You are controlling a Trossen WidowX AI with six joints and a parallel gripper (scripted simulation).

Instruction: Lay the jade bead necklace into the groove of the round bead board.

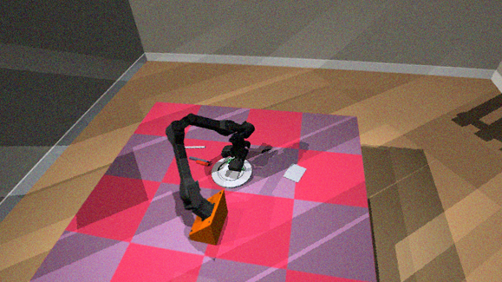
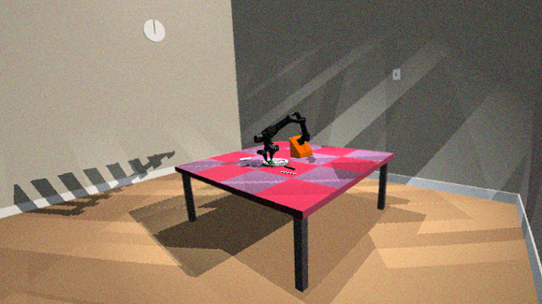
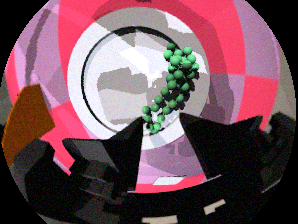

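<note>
My gripper tip is 4 cm to the right of the round white bead board, 3 cm past it and 1 cm above it. Also, from my gripper tip: red-handled tool (22 cm to the left, 2 cm ahead, 1 cm below); then flat grey pad (27 cm to the right, 1 cm below, 1 cm ahead); then thin white rod (29 cm to the left, 12 cm ahead, 1 cm below).
</note>
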